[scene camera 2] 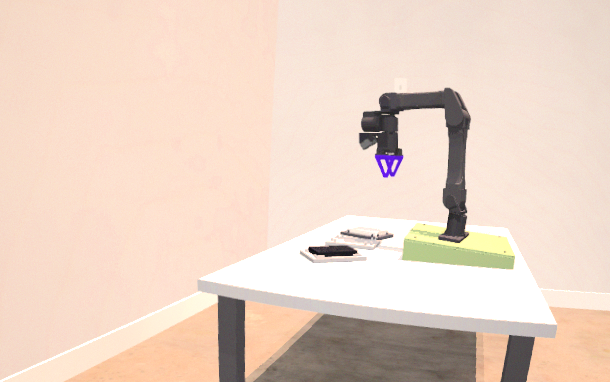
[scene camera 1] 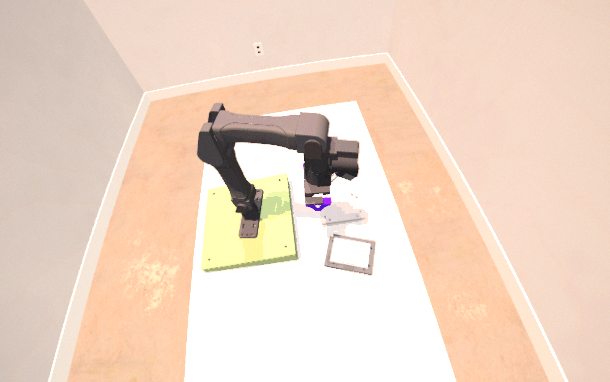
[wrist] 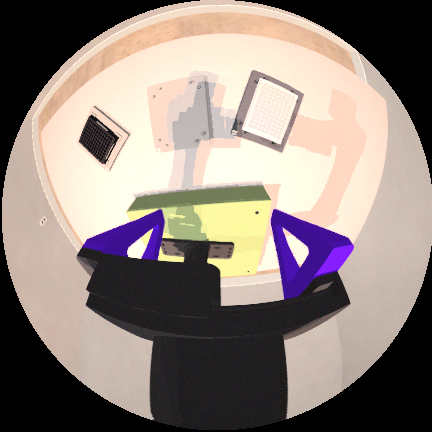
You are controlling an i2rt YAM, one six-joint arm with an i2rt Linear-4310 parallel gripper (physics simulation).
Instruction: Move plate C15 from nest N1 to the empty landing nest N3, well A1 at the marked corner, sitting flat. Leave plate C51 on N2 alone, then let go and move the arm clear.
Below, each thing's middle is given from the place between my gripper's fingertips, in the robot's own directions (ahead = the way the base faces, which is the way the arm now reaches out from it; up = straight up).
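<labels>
There's a black perforated plate [wrist: 96,138] here, and it's 31 cm to the left of my hand, 5 cm ahead of it and 21 cm below it.
</labels>
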